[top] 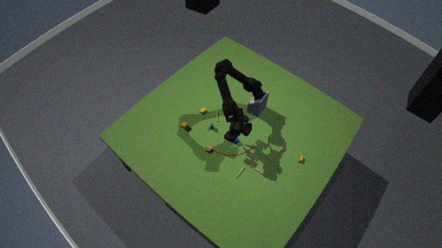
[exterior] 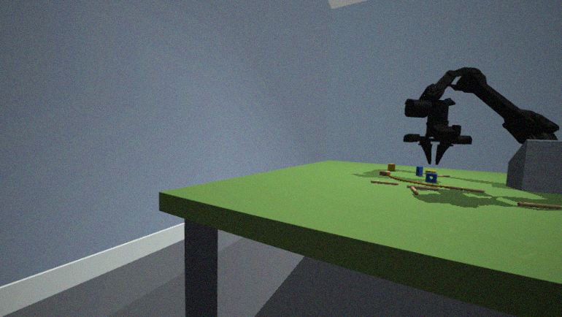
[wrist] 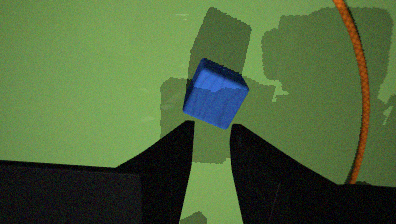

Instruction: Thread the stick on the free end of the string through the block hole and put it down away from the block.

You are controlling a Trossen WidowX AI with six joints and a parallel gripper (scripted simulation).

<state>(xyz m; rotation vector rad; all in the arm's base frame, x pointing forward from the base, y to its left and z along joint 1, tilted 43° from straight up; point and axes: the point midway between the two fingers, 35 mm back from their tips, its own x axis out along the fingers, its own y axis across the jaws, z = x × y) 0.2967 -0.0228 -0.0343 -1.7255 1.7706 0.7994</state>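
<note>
My gripper tip is now 120 mm to the right of the thin wooden stick, 60 mm above it and 40 mm past it. Also, from my gripper tip: round wooden button (140 mm ahead, 100 mm to the right, 50 mm below).
</note>
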